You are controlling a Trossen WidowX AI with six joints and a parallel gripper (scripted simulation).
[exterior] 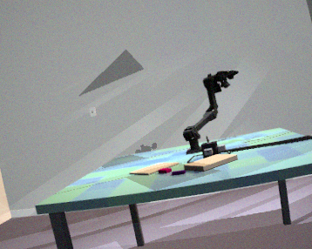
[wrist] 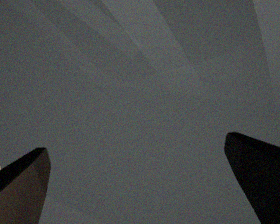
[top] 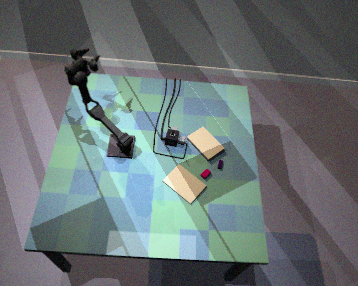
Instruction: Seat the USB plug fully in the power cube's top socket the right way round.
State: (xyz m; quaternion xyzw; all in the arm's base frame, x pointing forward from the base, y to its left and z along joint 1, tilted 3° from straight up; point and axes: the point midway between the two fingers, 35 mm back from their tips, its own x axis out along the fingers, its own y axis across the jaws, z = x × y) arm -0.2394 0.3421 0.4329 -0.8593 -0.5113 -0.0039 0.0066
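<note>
Right now my gripper tip is 510 mm short of the metal USB plug, 240 mm to the left of it and 370 mm above it. Round my gripper tip: purple block (840 mm ahead, 370 mm to the right, 460 mm below); magenta block (750 mm ahead, 450 mm to the right, 460 mm below).
</note>
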